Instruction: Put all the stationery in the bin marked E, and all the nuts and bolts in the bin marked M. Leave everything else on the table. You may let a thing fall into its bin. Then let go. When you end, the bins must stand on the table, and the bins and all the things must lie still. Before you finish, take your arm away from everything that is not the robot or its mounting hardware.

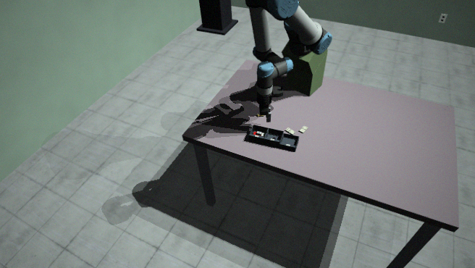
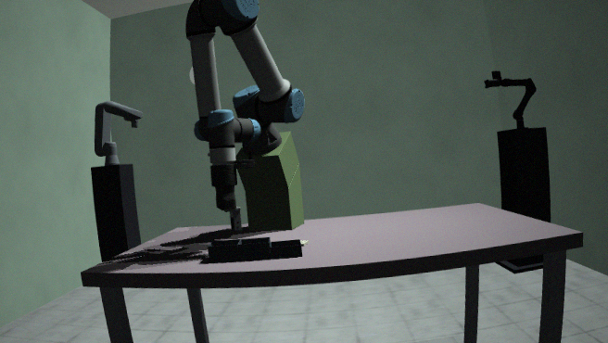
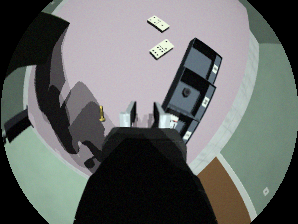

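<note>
My gripper is now 8 cm past the yellow thing, 8 cm to the left of it and 8 cm above it. The rest, counted from my hand: red item (7 cm ahead, 2 cm to the right, 7 cm below); small grey object (7 cm ahead, 2 cm to the right, 6 cm below).
</note>
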